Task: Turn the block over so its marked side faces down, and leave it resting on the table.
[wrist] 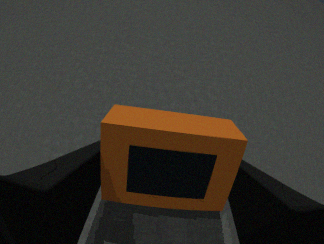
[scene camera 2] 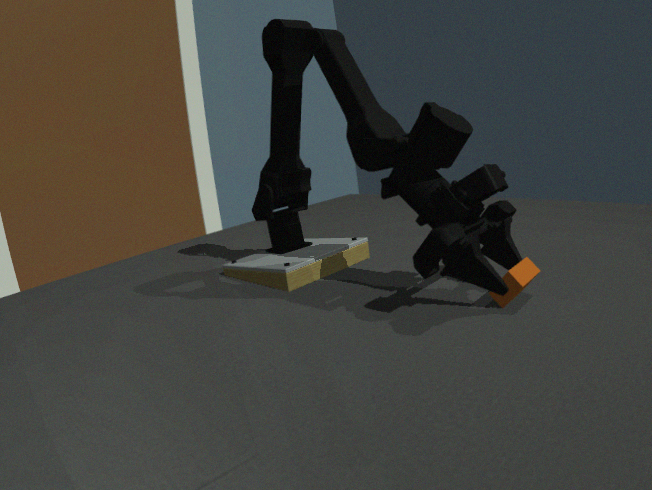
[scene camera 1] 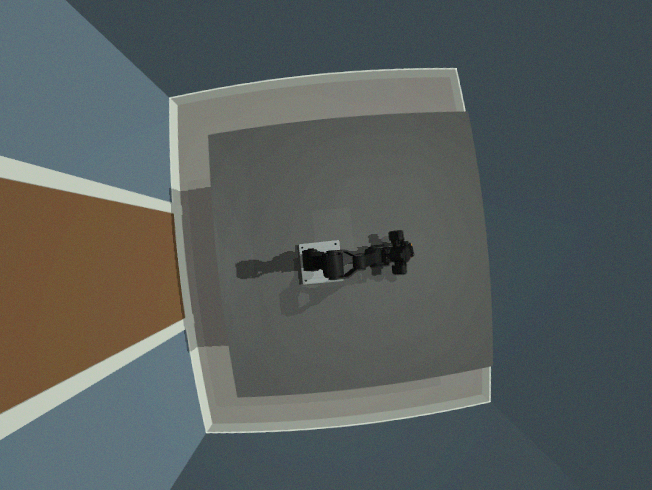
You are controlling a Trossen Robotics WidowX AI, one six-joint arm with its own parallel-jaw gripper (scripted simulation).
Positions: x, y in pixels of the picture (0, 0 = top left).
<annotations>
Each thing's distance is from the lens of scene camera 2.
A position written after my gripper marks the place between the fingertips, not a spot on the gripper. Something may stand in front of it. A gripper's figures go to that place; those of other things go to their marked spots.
my gripper (scene camera 2: 516, 284): 0.57 m
orange block (scene camera 2: 517, 278): 0.53 m
</annotations>
